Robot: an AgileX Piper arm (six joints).
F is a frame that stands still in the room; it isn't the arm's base.
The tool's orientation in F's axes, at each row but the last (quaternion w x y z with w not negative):
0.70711 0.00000 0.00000 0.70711
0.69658 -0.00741 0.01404 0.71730
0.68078 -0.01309 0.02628 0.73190
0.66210 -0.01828 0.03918 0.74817
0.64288 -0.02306 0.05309 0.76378
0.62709 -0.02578 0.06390 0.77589
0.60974 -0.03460 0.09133 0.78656
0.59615 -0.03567 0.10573 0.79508
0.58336 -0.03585 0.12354 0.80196
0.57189 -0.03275 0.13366 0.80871
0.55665 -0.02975 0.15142 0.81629
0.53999 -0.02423 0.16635 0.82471
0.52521 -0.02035 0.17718 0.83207
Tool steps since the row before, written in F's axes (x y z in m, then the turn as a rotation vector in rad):
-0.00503 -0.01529 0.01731 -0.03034 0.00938 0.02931
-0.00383 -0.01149 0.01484 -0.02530 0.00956 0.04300
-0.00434 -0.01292 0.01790 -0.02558 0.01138 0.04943
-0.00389 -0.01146 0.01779 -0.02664 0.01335 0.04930
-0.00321 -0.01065 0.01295 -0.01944 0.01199 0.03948
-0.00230 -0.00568 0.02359 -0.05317 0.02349 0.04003
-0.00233 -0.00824 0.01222 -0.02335 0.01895 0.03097
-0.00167 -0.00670 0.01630 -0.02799 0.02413 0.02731
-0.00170 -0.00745 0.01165 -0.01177 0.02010 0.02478
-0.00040 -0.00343 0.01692 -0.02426 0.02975 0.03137
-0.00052 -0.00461 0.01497 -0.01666 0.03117 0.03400
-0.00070 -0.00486 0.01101 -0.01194 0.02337 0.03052
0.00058 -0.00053 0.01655 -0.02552 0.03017 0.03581
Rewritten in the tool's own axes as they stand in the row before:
-0.01529 0.00503 0.01731 0.00938 0.03034 0.02931
-0.01182 0.00431 0.01445 0.00900 0.02543 0.04304
-0.01353 0.00562 0.01707 0.01048 0.02571 0.04956
-0.01227 0.00585 0.01668 0.01257 0.02652 0.04957
-0.01122 0.00561 0.01158 0.01101 0.01916 0.03990
-0.00785 0.00499 0.02253 0.02925 0.04977 0.04060
-0.00929 0.00547 0.01032 0.01885 0.02114 0.03257
-0.00880 0.00543 0.01437 0.02572 0.02374 0.02977
-0.00872 0.00558 0.00933 0.01736 0.00918 0.02776
-0.00649 0.00446 0.01537 0.02914 0.01903 0.03530
-0.00720 0.00522 0.01290 0.02697 0.01215 0.03912
-0.00642 0.00512 0.00883 0.01889 0.00986 0.03415
-0.00436 0.00422 0.01542 0.02969 0.02065 0.03919

